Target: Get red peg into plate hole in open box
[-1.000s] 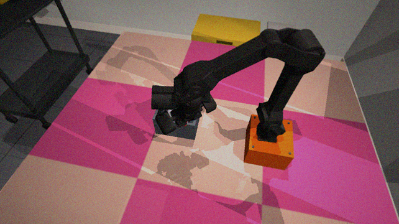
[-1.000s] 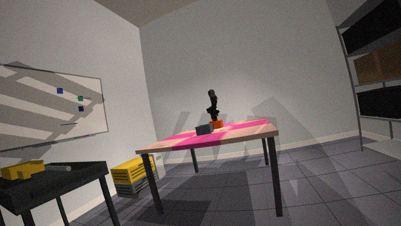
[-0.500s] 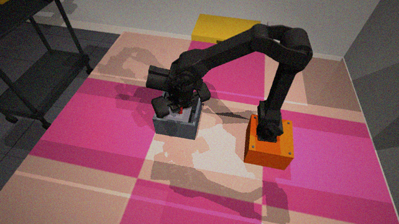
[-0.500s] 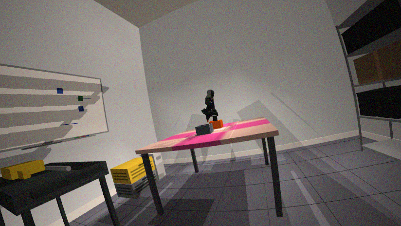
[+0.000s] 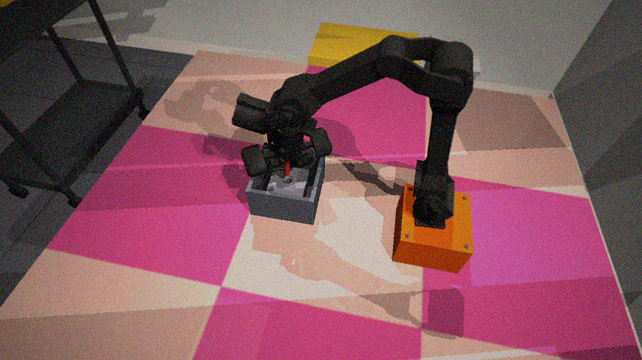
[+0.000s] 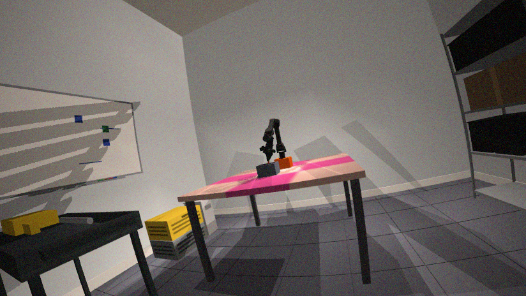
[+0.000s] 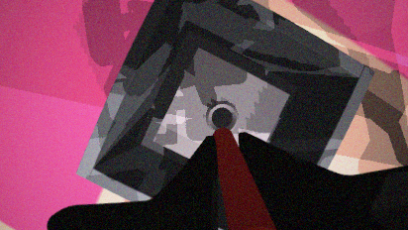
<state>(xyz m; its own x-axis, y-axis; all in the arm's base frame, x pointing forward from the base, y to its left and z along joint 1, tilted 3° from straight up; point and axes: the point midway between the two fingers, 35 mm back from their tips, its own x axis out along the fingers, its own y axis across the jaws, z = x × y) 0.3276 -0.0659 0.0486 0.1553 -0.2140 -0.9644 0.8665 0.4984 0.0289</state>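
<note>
Now: the red peg 10 mm to the left of my gripper tip and 20 mm above it. Round my gripper tip: light grey plate: 10 mm to the right, 70 mm below; grey box: 10 mm to the right, 90 mm below.
</note>
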